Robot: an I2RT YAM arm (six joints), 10 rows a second.
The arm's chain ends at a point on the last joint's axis. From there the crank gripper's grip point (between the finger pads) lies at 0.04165 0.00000 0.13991 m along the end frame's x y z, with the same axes.
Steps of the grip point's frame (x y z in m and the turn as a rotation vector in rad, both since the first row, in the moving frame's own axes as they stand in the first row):
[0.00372 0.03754 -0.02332 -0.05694 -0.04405 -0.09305]
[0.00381 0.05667 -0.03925 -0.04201 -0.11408 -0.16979]
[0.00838 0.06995 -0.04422 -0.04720 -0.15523 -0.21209]
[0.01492 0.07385 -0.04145 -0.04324 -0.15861 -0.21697]
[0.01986 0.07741 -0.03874 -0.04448 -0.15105 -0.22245]
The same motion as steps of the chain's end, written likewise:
[0.00972 0.03312 -0.02490 -0.05694 -0.04405 -0.09305]
[0.02003 0.05641 -0.04308 -0.04201 -0.11408 -0.16979]
[0.03057 0.06971 -0.04899 -0.04720 -0.15523 -0.21209]
[0.03768 0.07427 -0.04629 -0.04324 -0.15861 -0.21697]
[0.04154 0.07794 -0.04343 -0.04448 -0.15105 -0.22245]

